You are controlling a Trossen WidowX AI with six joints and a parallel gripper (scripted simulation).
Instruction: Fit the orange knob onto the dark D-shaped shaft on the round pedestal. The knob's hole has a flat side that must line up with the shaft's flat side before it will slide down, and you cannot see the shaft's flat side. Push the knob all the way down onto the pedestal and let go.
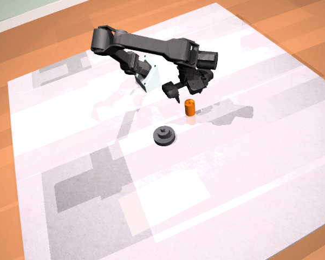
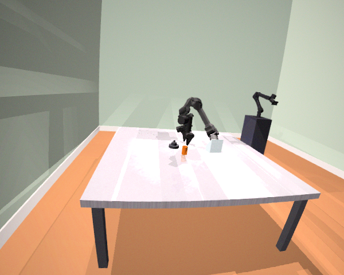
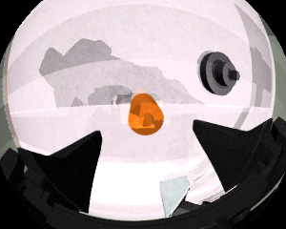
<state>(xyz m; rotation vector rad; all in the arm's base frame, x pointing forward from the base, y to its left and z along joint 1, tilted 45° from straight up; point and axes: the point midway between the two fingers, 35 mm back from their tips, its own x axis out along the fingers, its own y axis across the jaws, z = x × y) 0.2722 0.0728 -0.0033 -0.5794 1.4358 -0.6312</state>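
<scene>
My gripper tip is now 6 cm above the orange knob. The rest, counted from my gripper tip: dark pedestal 15 cm to the right, 6 cm below, 5 cm ahead.
</scene>
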